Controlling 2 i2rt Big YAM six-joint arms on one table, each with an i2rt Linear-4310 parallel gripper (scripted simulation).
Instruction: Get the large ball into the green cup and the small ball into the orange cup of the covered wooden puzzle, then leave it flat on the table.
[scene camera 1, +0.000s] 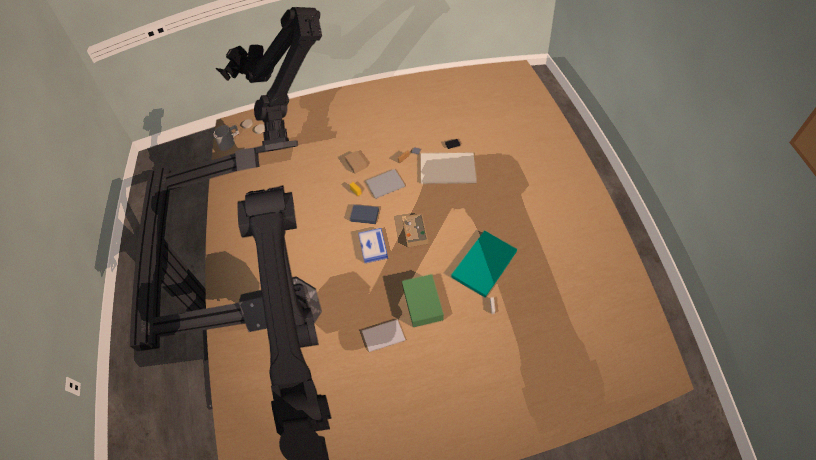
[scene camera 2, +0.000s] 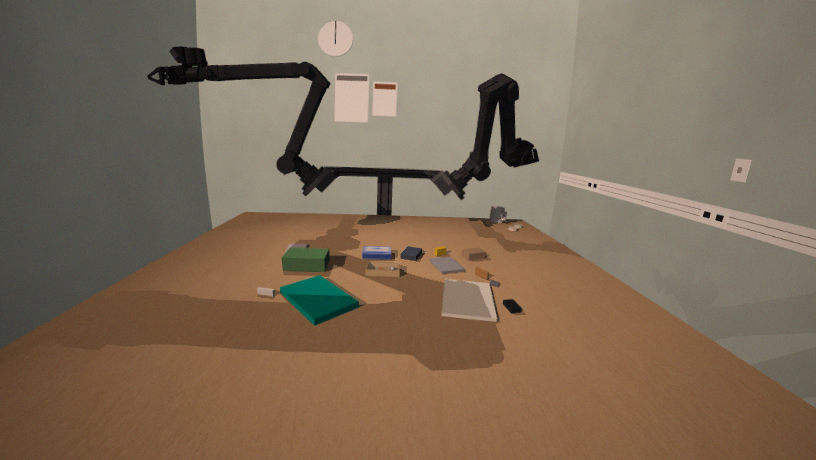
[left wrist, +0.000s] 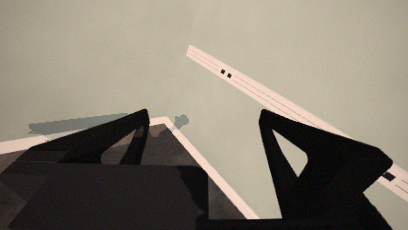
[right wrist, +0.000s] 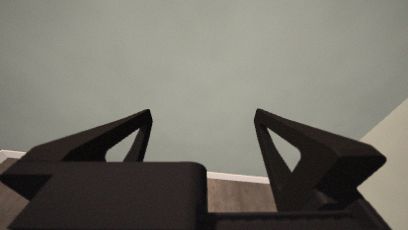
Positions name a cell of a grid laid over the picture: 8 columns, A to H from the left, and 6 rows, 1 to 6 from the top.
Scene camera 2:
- teal book: D4
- green box: C4
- pale board: E4
